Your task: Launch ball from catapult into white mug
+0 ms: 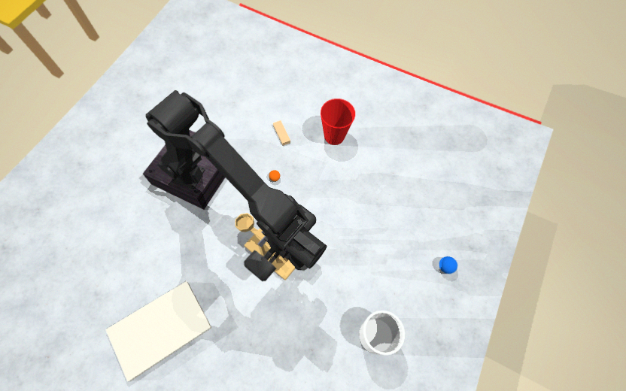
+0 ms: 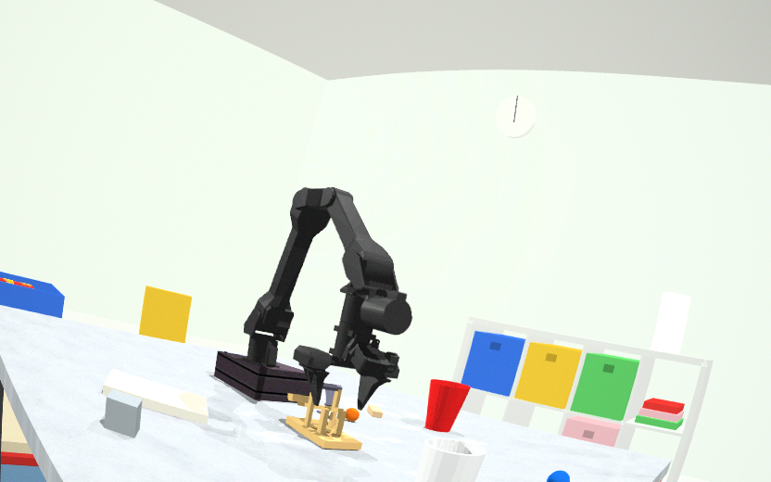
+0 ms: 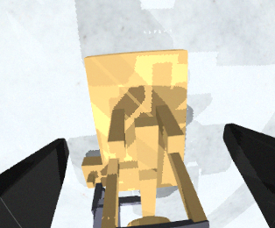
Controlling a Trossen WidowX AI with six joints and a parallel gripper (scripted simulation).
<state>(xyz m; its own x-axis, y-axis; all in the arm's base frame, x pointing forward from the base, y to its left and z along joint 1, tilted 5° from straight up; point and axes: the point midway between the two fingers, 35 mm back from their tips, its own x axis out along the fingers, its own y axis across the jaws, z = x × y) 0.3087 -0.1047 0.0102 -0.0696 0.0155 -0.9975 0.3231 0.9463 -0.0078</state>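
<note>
My gripper tip is now 11 cm past the orange ball, 21 cm to the right of it and 6 cm above it. Also, from my gripper tip: cream flat slab 21 cm behind, 26 cm to the right, 7 cm below; tan wooden catapult 6 cm behind, 4 cm to the left, 2 cm below; white mug 28 cm ahead, 10 cm to the right, 5 cm below.
</note>
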